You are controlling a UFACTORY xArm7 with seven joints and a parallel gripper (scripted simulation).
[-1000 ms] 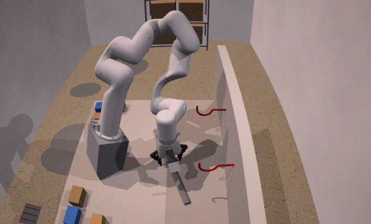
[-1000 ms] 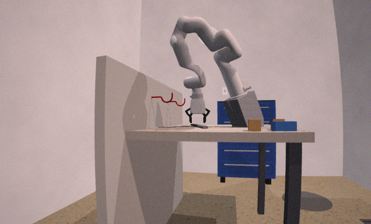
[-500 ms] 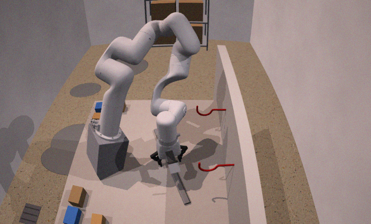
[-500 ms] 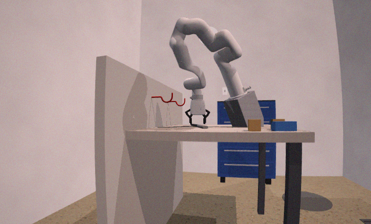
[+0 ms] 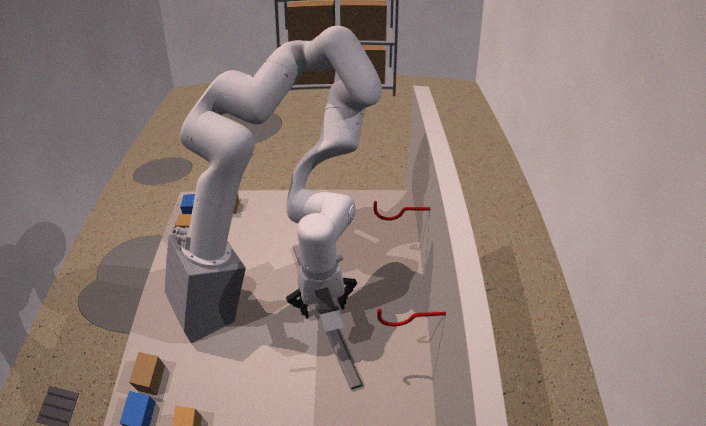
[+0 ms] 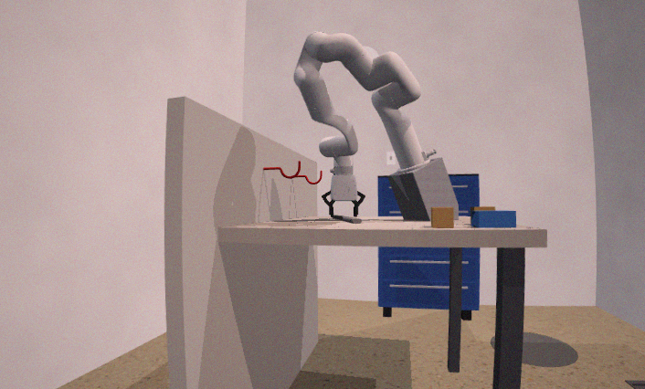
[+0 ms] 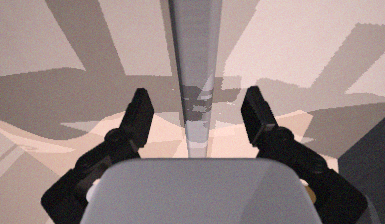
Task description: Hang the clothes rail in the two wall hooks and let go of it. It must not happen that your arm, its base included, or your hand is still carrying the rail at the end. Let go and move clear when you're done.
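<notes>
Right now the clothes rail is 1 cm below my hand. From my hand the other things lie so: wall panel (28 cm ahead, 24 cm below).
</notes>
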